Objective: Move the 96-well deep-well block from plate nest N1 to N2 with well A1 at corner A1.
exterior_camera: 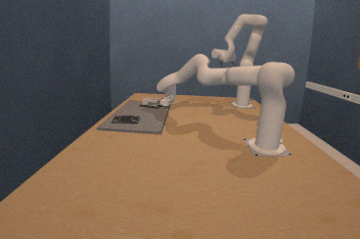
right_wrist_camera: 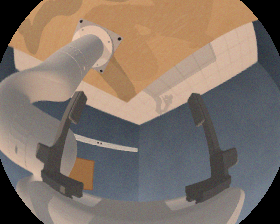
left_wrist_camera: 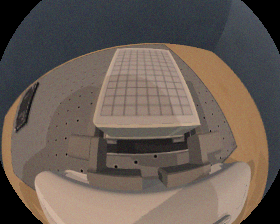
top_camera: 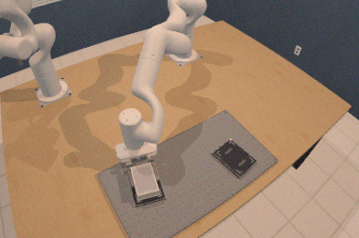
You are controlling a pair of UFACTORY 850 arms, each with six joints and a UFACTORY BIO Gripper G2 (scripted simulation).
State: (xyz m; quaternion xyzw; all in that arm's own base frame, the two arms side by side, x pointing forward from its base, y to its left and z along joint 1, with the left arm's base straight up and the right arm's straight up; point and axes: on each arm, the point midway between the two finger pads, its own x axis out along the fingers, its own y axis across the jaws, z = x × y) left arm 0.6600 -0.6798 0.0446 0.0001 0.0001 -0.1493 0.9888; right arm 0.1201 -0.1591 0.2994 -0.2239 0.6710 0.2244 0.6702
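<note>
Right now my left hand is 1 cm short of the pale deep-well block.
</note>
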